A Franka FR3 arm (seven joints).
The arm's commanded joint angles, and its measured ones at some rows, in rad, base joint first. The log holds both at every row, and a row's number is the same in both.
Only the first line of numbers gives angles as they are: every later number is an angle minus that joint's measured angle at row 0.
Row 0, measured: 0.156 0.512 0.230 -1.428 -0.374 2.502 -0.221
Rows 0 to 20, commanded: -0.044 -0.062 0.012 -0.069 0.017 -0.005 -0.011; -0.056 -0.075 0.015 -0.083 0.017 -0.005 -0.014; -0.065 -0.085 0.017 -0.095 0.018 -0.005 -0.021; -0.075 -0.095 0.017 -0.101 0.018 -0.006 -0.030; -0.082 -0.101 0.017 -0.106 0.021 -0.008 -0.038; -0.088 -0.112 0.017 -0.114 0.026 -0.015 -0.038; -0.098 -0.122 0.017 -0.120 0.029 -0.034 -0.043; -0.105 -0.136 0.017 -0.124 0.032 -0.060 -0.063; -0.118 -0.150 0.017 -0.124 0.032 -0.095 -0.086; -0.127 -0.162 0.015 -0.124 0.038 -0.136 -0.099; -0.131 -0.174 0.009 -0.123 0.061 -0.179 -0.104; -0.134 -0.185 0.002 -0.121 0.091 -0.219 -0.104; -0.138 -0.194 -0.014 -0.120 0.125 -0.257 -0.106; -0.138 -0.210 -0.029 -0.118 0.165 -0.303 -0.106; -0.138 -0.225 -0.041 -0.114 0.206 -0.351 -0.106; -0.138 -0.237 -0.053 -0.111 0.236 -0.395 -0.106; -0.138 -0.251 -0.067 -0.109 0.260 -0.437 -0.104; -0.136 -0.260 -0.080 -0.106 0.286 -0.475 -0.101; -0.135 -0.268 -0.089 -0.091 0.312 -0.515 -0.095; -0.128 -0.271 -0.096 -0.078 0.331 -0.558 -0.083; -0.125 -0.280 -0.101 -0.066 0.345 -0.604 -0.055
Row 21, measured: -0.126 -0.243 -0.090 -0.075 0.279 -0.501 -0.082
